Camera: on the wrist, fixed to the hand. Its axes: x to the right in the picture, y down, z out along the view.
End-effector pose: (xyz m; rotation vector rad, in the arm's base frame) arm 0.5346 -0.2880 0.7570 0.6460 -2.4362 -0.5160
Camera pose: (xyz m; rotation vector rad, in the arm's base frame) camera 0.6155 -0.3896 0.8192 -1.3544 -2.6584 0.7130
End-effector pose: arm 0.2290 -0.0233 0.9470 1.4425 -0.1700 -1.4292
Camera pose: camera 0.2867 0.0600 0.8447 0.7647 -1.7015 -0.3614
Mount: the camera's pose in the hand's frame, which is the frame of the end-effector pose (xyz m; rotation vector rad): 0.0227 -0.0788 -0.1184 0.5576 -0.5423 1.5517
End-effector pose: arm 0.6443 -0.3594 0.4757 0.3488 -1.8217 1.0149
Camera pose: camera 0.7560 -0.3120 0.5533 0.5614 1.6877 -2.1318
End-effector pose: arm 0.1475 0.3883 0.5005 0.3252 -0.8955 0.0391
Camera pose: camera 0.2650 0.3460 0.4288 0.0739 -1.4849 1.7203
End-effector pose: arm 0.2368 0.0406 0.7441 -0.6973 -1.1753 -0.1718
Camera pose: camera 0.3018 -0.0848 0.7724 -0.9844 -0.8082 1.6545
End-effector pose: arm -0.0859 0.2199 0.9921 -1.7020 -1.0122 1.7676
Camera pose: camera 0.0163 0.3066 1.0450 1.2208 -0.7910 -2.2709
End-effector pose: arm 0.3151 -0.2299 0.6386 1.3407 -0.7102 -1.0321
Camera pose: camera 0.4154 -0.1936 0.5418 0.5069 -2.0688 0.1532
